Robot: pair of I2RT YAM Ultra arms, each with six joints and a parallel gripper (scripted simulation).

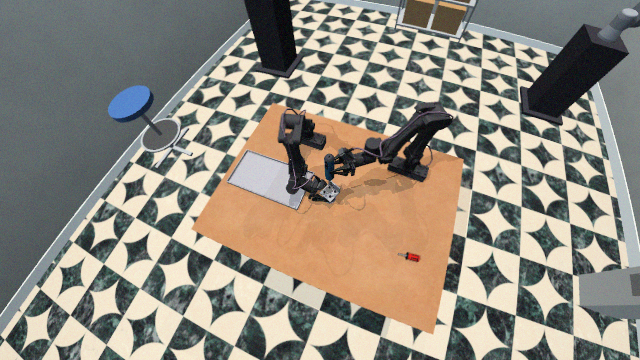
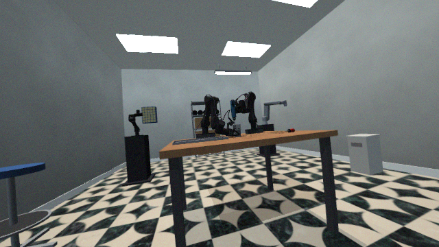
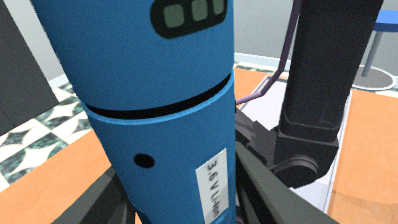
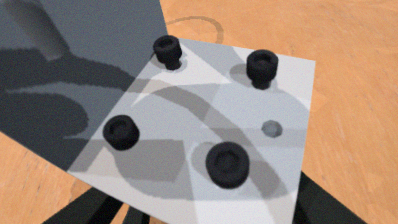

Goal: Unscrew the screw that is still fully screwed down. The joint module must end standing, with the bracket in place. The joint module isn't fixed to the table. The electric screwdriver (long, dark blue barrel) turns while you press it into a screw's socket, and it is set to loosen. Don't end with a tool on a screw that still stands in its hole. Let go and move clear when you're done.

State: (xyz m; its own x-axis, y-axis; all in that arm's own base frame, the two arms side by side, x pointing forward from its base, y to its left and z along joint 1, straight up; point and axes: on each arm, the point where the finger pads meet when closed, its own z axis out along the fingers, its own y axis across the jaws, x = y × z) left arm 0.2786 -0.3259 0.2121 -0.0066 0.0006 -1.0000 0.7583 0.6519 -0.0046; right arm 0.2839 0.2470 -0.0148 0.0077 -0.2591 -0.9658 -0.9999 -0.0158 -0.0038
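My right hand is right at the round joint module. From my right hand the other things lie so: grey mat 10 mm ahead, 330 mm to the right, 20 mm below; grey bracket 50 mm above; screw 10 mm ahead, 20 mm to the right, 50 mm above.
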